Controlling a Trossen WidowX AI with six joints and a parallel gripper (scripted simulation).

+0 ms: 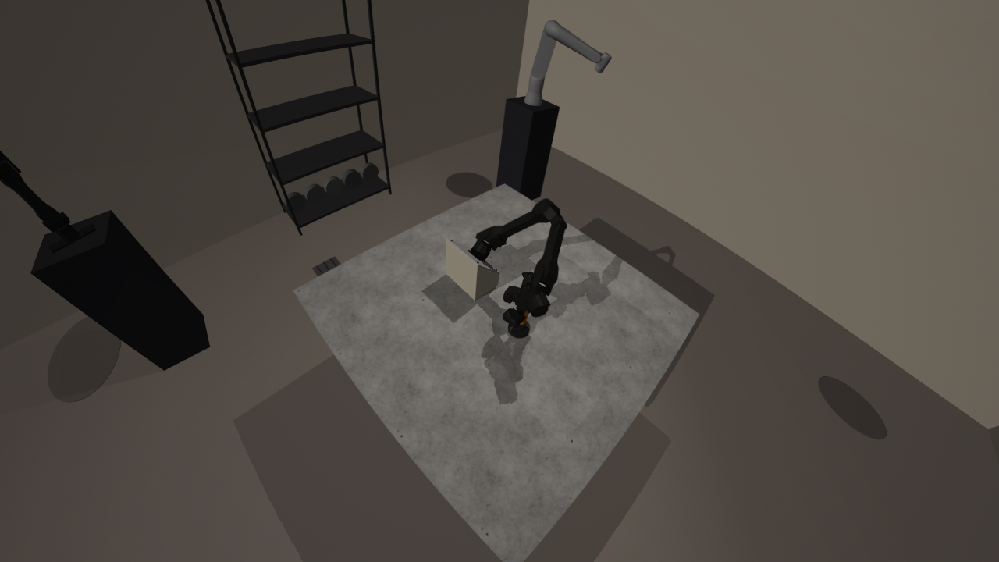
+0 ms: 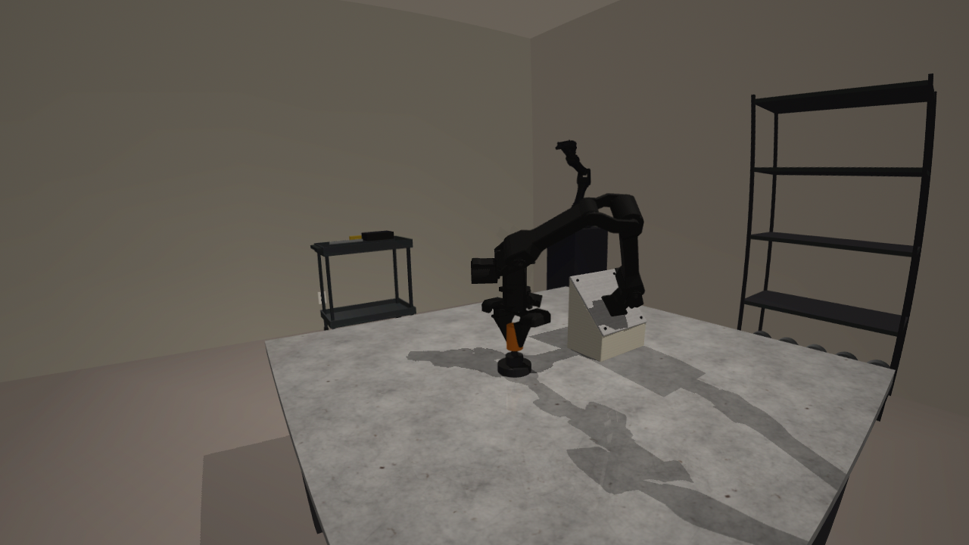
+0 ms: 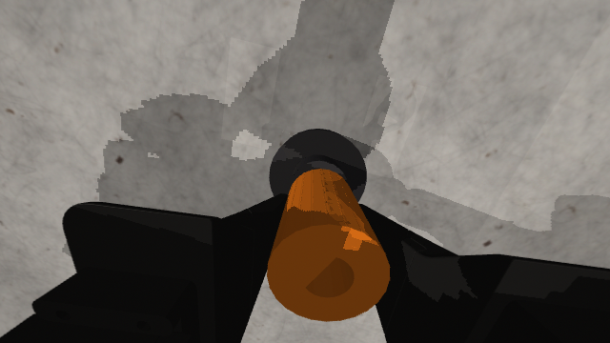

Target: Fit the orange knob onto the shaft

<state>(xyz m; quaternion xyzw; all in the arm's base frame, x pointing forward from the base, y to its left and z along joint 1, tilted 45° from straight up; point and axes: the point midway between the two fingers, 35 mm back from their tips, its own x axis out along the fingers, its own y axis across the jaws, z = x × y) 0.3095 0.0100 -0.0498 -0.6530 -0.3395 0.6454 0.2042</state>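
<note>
My gripper tip is now 20 mm below the orange knob. Also, from my gripper tip: dark round pedestal 40 mm below.
</note>
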